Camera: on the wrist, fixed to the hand. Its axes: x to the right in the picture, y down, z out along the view.
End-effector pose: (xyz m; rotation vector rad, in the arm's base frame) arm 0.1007 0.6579 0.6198 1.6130 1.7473 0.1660
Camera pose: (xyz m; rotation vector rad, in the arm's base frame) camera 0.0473 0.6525 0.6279 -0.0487 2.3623 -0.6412
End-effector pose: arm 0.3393 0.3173 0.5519 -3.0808 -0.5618 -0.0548
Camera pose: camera 0.3132 0.3499 0.5866 1.8092 2.5373 -0.1052
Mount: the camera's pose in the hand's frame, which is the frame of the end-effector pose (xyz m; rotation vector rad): -0.0117 -0.0398 -0.0350 0.0132 -0.1092 -1.5416
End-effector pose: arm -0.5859 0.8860 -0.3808 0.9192 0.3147 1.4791
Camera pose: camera -0.5835 0.8931 -0.4346 0.4697 0.7243 0.0028
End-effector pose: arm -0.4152 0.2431 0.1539 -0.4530 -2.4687 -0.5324
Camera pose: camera -0.4070 0.1902 0.1628 1.5915 -2.4616 -1.0122
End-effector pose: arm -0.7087 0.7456 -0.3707 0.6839 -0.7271 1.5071
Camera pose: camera -0.6682 0.7671 -0.3998 0.9766 -0.0956 0.0531
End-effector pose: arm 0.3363 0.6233 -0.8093 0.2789 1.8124 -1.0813
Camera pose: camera 0.2965 0.6303 -0.7730 -1.3671 1.7598 -1.9987
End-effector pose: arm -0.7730 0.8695 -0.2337 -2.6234 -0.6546 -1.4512
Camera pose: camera -0.8220 0.8925 -0.2296 1.2856 1.9883 0.8468
